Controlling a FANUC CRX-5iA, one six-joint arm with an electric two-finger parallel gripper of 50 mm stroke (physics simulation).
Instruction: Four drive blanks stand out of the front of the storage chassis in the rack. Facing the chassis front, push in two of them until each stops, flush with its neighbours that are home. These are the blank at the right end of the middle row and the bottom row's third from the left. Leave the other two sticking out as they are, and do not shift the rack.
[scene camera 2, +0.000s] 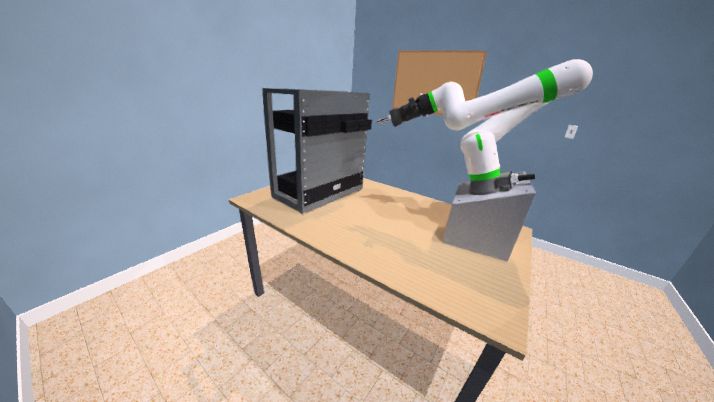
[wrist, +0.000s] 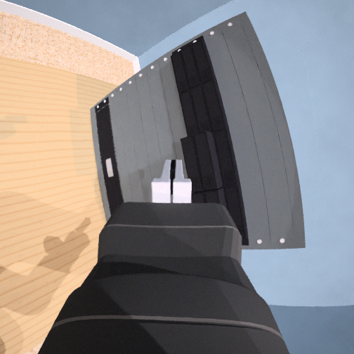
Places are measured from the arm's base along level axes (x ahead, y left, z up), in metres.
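Pixels of known places: gripper, fingertip midpoint: (scene camera 2: 378, 122); arm's base, link origin: (scene camera 2: 487, 189).
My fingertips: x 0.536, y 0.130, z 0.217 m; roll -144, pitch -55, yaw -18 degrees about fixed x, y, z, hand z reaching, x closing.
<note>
For each thing: its top centre in the pictures, then the offset to it from my fingertips. "spot": a spot on its surface instead. Level surfaces: height alone.
- rack, top centre: (scene camera 2: 320, 90) dx +0.334, dy +0.078, dz +0.130 m
- black storage chassis, surface spot: (scene camera 2: 322, 125) spot: dx +0.176, dy +0.204, dz -0.025 m
- wooden table, surface height: dz -0.470 m
The rack (scene camera 2: 299, 155) (wrist: 270, 150) stands upright on the table. The black storage chassis (scene camera 2: 322, 125) (wrist: 195, 95) is in its upper part, its front towards the arm. Protruding drive blanks (scene camera 2: 356, 125) (wrist: 197, 160) form a dark block in the right half of the chassis front. They overlap, so I cannot tell each one's row or depth. The blanks at the left end look level with each other. My gripper (scene camera 2: 379, 121) (wrist: 173, 169) is shut and empty. Its tips are in front of the chassis's right end, apart from it in the scene view. In the wrist view its body hides part of the chassis's right end.
A black unit (scene camera 2: 320, 194) (wrist: 103, 130) with a white label sits at the rack's bottom. Grey panels (scene camera 2: 332, 155) (wrist: 145, 115) fill the front between the units. The arm's grey pedestal (scene camera 2: 487, 220) stands on the wooden table (scene camera 2: 400, 250) (wrist: 40, 150). A corkboard (scene camera 2: 435, 70) hangs behind.
</note>
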